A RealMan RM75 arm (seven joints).
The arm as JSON. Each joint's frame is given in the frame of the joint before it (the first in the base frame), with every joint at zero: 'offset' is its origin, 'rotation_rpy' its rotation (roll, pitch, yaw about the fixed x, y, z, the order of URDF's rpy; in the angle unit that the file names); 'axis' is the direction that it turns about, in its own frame. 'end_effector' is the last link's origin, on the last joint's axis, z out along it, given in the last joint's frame.
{
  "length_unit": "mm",
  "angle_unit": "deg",
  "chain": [
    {
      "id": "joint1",
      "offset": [
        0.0,
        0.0,
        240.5
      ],
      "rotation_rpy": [
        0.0,
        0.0,
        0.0
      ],
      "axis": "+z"
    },
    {
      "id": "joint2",
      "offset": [
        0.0,
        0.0,
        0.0
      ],
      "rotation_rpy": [
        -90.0,
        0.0,
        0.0
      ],
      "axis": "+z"
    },
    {
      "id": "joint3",
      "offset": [
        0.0,
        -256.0,
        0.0
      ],
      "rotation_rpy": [
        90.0,
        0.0,
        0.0
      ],
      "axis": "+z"
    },
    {
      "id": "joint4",
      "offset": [
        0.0,
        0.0,
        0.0
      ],
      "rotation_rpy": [
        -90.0,
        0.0,
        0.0
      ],
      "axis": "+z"
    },
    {
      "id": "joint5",
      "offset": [
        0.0,
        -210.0,
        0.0
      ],
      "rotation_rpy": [
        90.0,
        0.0,
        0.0
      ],
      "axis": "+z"
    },
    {
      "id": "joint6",
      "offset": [
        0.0,
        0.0,
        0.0
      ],
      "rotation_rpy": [
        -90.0,
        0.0,
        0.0
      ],
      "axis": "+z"
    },
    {
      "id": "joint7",
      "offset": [
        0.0,
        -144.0,
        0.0
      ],
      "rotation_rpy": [
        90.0,
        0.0,
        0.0
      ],
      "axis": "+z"
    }
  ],
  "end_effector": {
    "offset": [
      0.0,
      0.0,
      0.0
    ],
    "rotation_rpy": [
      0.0,
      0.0,
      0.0
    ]
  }
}
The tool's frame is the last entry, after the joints.
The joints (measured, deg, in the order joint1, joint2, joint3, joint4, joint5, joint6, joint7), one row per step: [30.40 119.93 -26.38 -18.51 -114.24 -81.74 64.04]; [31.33 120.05 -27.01 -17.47 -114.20 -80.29 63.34]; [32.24 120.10 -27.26 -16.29 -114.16 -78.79 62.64]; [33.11 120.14 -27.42 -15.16 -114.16 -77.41 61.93]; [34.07 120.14 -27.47 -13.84 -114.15 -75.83 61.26]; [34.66 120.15 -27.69 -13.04 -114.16 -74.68 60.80]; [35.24 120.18 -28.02 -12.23 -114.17 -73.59 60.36]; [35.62 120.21 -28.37 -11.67 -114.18 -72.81 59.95]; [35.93 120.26 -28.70 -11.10 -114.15 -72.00 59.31]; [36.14 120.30 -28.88 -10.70 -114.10 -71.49 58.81]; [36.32 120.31 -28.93 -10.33 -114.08 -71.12 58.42]
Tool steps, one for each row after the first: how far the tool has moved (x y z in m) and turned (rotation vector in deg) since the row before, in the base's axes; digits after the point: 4 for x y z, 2 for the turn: [-0.0034 0.0031 -0.0059 -0.37 -0.80 0.41]; [-0.0028 0.0031 -0.0052 -0.15 -0.67 0.12]; [-0.0027 0.0028 -0.0048 -0.13 -0.64 0.16]; [-0.0027 0.0031 -0.0050 -0.12 -0.64 -0.02]; [-0.0014 0.0017 -0.0035 -0.15 -0.66 0.02]; [-0.0015 0.0013 -0.0039 -0.28 -0.66 0.09]; [-0.0009 0.0006 -0.0029 -0.24 -0.59 0.18]; [-0.0006 0.0002 -0.0030 -0.12 -0.67 0.25]; [-0.0005 0.0001 -0.0020 -0.04 -0.41 0.21]; [-0.0005 0.0001 -0.0015 -0.02 -0.25 0.14]
